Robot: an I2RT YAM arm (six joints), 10 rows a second.
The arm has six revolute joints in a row. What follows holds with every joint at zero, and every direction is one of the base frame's.
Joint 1 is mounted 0.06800 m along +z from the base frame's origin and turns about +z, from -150.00 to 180.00 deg.
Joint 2 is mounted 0.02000 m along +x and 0.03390 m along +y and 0.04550 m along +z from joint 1 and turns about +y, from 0.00 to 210.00 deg.
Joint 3 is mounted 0.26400 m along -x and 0.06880 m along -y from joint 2 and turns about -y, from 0.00 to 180.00 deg.
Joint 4 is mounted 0.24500 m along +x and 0.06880 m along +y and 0.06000 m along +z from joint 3 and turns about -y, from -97.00 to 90.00 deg.
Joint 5 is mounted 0.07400 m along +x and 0.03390 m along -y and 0.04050 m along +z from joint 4 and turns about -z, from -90.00 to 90.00 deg.
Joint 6 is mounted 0.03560 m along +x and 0.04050 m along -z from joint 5 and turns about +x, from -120.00 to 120.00 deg.
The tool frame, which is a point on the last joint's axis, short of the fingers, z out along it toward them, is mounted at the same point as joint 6; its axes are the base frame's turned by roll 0.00, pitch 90.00 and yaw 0.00 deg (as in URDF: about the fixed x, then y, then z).
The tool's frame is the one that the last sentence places.
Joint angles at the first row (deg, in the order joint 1, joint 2, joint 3, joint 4, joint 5, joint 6):
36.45, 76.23, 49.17, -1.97, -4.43, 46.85
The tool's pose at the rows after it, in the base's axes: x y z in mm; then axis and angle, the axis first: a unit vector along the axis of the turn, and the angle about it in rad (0 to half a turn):
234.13 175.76 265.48 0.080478 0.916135 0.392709 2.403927
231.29 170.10 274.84 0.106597 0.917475 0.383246 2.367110
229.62 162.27 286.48 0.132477 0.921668 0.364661 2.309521
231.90 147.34 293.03 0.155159 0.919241 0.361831 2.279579
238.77 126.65 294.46 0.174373 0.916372 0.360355 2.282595
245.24 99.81 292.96 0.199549 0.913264 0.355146 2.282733
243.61 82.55 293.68 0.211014 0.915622 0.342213 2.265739
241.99 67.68 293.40 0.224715 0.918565 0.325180 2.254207
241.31 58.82 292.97 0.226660 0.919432 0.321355 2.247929
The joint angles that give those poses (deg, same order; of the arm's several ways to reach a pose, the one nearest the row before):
36.47, 74.42, 49.10, -2.88, -3.49, 48.60
36.30, 72.56, 49.72, -4.74, -0.26, 49.71
35.74, 70.67, 50.85, -7.04, 3.92, 49.70
32.93, 68.82, 50.76, -7.77, 3.89, 49.66
28.01, 67.74, 50.50, -8.77, 0.53, 49.23
21.69, 66.53, 49.61, -9.54, -3.38, 48.44
18.09, 64.74, 48.86, -10.84, -4.55, 46.85
14.91, 63.43, 48.36, -12.36, -5.09, 45.49
12.78, 62.75, 47.91, -12.64, -6.41, 44.37

